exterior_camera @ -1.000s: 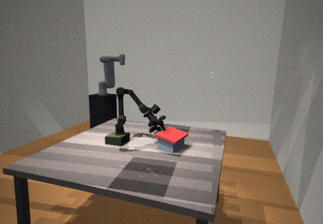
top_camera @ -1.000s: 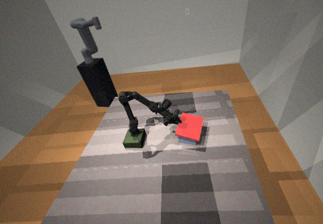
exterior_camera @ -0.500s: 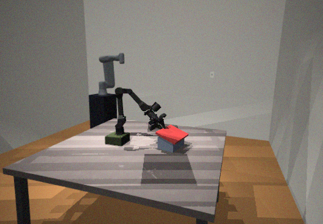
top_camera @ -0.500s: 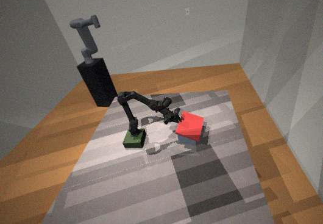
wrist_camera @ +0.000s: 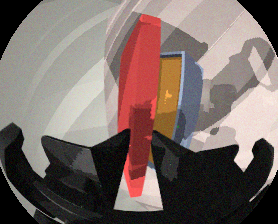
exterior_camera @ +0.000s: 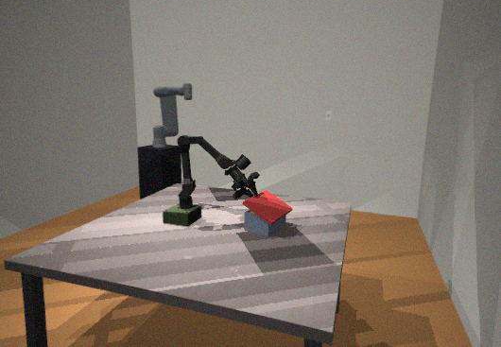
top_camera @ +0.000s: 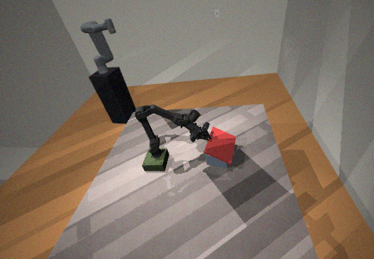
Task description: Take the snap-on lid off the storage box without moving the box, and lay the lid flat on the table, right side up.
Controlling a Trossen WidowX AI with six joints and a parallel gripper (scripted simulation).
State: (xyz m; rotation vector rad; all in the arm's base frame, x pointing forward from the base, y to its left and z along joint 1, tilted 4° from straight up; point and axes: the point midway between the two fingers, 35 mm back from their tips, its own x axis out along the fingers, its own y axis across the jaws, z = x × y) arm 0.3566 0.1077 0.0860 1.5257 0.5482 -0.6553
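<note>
Right now my gripper tip is 70 mm short of the lid and 30 mm above it. From my gripper tip the other things lie so: storage box (60 mm ahead, 100 mm below).
</note>
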